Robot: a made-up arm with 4 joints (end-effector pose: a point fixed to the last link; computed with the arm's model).
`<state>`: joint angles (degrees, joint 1 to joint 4).
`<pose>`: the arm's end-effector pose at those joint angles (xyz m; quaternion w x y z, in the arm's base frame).
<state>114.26 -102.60 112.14 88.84</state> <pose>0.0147 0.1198 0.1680 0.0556 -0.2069 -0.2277 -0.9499</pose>
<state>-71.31 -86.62 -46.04 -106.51</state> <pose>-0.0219 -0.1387 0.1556 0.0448 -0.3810 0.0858 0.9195</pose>
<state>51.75 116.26 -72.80 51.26</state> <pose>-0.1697 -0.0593 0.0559 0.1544 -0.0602 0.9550 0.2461</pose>
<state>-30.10 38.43 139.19 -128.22</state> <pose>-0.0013 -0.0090 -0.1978 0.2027 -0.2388 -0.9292 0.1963</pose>
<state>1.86 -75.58 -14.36 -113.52</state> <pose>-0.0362 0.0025 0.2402 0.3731 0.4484 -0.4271 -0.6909</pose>
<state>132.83 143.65 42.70 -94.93</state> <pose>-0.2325 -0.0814 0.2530 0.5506 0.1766 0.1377 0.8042</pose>
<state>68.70 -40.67 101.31 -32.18</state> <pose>-0.0298 -0.0285 0.2501 0.9607 0.2613 0.0439 0.0832</pose>
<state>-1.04 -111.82 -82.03 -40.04</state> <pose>-0.0021 0.0031 0.2123 0.2125 -0.1298 -0.7071 -0.6619</pose>
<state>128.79 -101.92 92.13 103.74</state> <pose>0.0025 0.1600 0.1426 0.2032 -0.0913 -0.3235 -0.9196</pose>
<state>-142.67 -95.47 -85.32 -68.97</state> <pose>0.0400 -0.0786 -0.0144 0.1036 0.0956 0.4308 -0.8914</pose>
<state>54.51 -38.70 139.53 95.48</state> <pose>0.0665 -0.1301 0.0949 0.2243 0.4587 -0.4446 0.7359</pose>
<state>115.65 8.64 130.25 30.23</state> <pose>-0.0665 -0.0647 0.2790 0.9713 0.1116 -0.0726 0.1969</pose>
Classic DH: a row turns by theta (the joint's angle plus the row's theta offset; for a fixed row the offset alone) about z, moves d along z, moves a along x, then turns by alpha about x. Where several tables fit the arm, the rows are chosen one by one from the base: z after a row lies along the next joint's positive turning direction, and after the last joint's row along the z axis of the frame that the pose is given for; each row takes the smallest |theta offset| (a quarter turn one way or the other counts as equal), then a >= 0, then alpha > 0; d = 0 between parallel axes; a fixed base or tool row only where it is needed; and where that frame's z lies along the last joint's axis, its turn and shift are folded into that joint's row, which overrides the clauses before.
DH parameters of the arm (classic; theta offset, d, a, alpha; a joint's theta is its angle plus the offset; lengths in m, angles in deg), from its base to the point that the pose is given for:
base (fixed): -90 0.088 0 90
joint 1: -90 0.104 0.037 90
joint 2: 0 -0.076 0.071 90
joint 3: 90 0.132 0.017 -90
joint 4: 54.71 0 0.0796 0
tool (fixed): -144.71 0.069 0 0

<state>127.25 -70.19 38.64 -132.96</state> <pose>-0.0363 0.1851 0.0642 0.7568 -0.1633 -0.5522 -0.3092</pose>
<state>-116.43 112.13 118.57 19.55</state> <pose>-0.1898 0.1244 -0.0233 0.2514 -0.6288 -0.7334 0.0590</pose>
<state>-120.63 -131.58 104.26 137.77</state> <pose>-0.0932 -0.0829 -0.1097 0.0647 -0.7056 -0.6788 -0.1928</pose>
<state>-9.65 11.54 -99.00 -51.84</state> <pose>-0.0140 0.0170 -0.1486 0.6720 -0.6548 -0.2530 -0.2358</pose>
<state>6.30 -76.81 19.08 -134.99</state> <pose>-0.0600 -0.0508 0.2635 0.4242 0.5933 -0.1514 -0.6672</pose>
